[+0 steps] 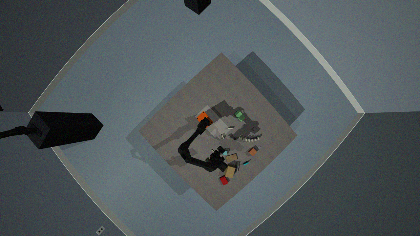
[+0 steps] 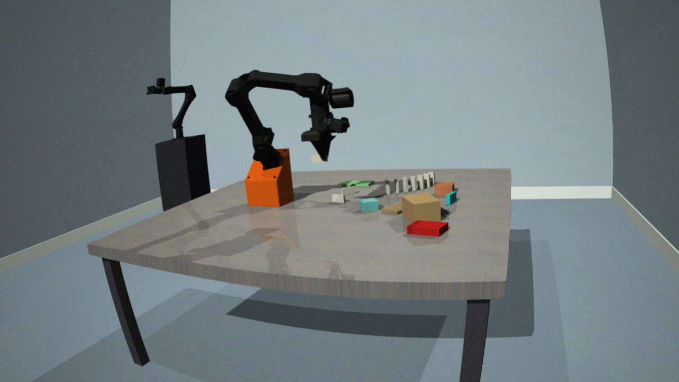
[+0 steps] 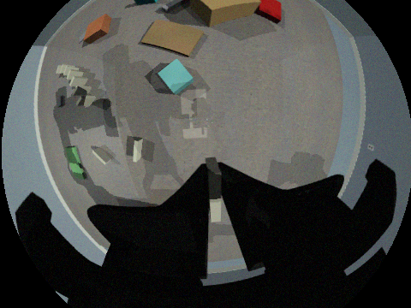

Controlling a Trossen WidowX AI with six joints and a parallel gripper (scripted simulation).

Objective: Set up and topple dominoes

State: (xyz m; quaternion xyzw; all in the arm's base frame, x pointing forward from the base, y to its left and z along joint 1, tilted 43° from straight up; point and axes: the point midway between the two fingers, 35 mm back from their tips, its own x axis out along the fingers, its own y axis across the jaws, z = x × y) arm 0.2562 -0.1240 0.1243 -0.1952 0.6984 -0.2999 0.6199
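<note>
My gripper tip is 12 cm short of the cyan block, 3 cm to the right of it and 15 cm above it. The rest, counted from my gripper tip: tan box: 29 cm ahead, 9 cm to the right, 14 cm below; then flat tan slab: 22 cm ahead, 3 cm to the left, 16 cm below; then red block: 32 cm ahead, 22 cm to the right, 16 cm below.
</note>
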